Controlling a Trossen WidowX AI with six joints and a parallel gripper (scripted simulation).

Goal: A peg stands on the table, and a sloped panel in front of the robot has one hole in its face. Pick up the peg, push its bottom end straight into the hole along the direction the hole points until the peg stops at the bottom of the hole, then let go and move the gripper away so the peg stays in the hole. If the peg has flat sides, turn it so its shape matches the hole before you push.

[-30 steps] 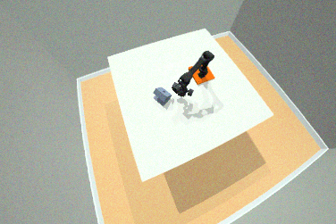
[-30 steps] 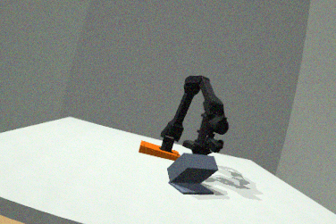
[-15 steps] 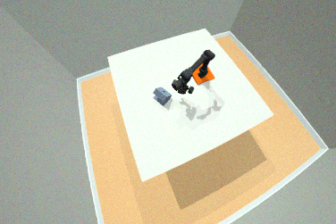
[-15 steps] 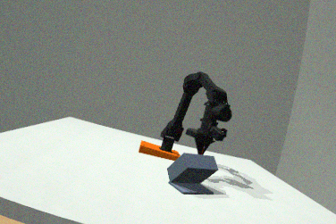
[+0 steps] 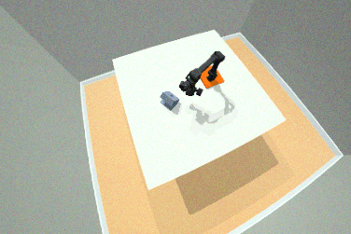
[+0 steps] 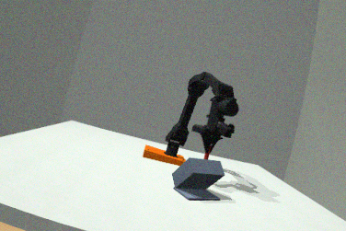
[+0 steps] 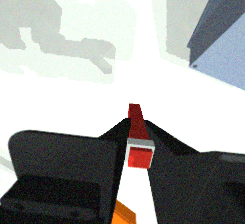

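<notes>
Right now my gripper tip is 15 cm short of the grey-blue sloped panel, 7 cm to the left of it and 6 cm above it. Round my gripper tip: thin flat foot plate (17 cm ahead, 6 cm to the right, 12 cm below); red peg (2 cm above).
</notes>
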